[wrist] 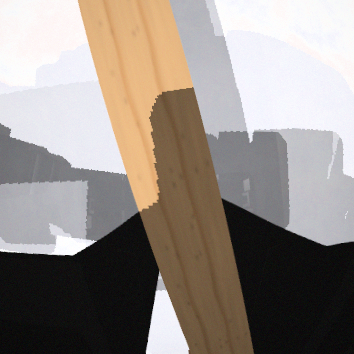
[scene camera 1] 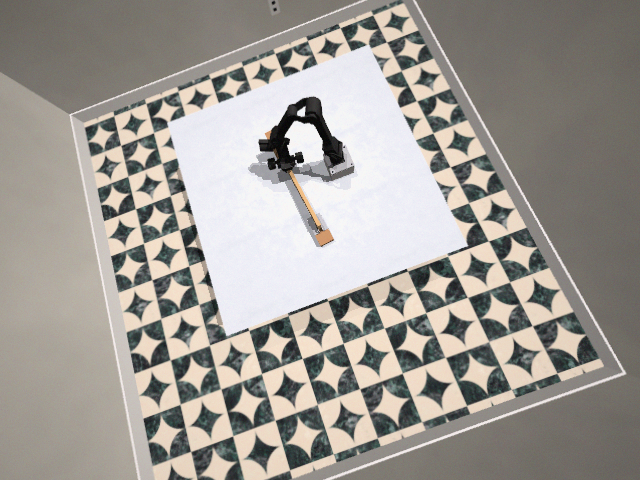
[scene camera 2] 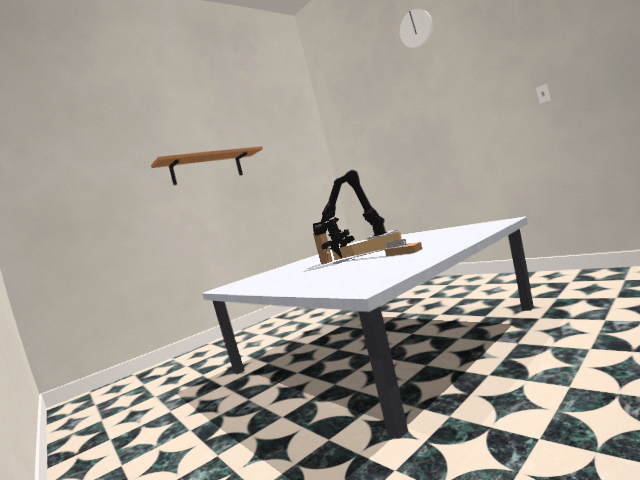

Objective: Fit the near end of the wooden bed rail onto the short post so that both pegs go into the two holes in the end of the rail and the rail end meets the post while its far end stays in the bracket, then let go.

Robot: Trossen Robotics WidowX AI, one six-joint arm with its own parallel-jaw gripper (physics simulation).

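Seen in the pictures: gripper, fingertip midpoint: (wrist: pixel 187 206) (scene camera 2: pixel 343 257); arm's base at its link origin: (scene camera 1: pixel 337 158) (scene camera 2: pixel 380 234).
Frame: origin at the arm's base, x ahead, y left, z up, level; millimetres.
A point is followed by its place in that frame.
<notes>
The long wooden bed rail (scene camera 1: pixel 305 198) {x 225, y 150, z 10 mm} (scene camera 2: pixel 374 244) {x 237, y 164, z -18 mm} (wrist: pixel 160 125) {x 253, y -25, z -5 mm} runs from my gripper to the bracket (scene camera 1: pixel 318 228) {x 214, y 313, z -17 mm} (scene camera 2: pixel 397 242) {x 219, y 300, z -30 mm}, where its far end sits beside a wooden block. My gripper (scene camera 1: pixel 287 167) {x 262, y -57, z -62 mm} (scene camera 2: pixel 339 251) {x 262, y -57, z -62 mm} (wrist: pixel 187 206) {x 262, y -57, z -62 mm} points down and is shut on the rail close to its near end. In the wrist view the rail passes at a slant between the black fingers. The short post (scene camera 1: pixel 268 135) {x 291, y -190, z 100 mm} (scene camera 2: pixel 321 248) {x 301, y -175, z 7 mm} stands upright just beyond the near end, partly behind the arm. A narrow gap seems to show between post and rail in scene camera 2. Pegs and holes are too small to make out.
The wooden block (scene camera 1: pixel 324 237) {x 201, y 362, z -44 mm} (scene camera 2: pixel 405 249) {x 241, y 351, z -58 mm} lies on the white table (scene camera 1: pixel 392 206) {x -192, y 323, z -79 mm} (scene camera 2: pixel 310 286) {x 721, y 235, z -80 mm} at the bracket end. The arm's grey base (scene camera 1: pixel 341 167) {x -4, y 55, z 1 mm} stands to one side of the rail. A wall shelf (scene camera 2: pixel 206 156) hangs well away from the table.
</notes>
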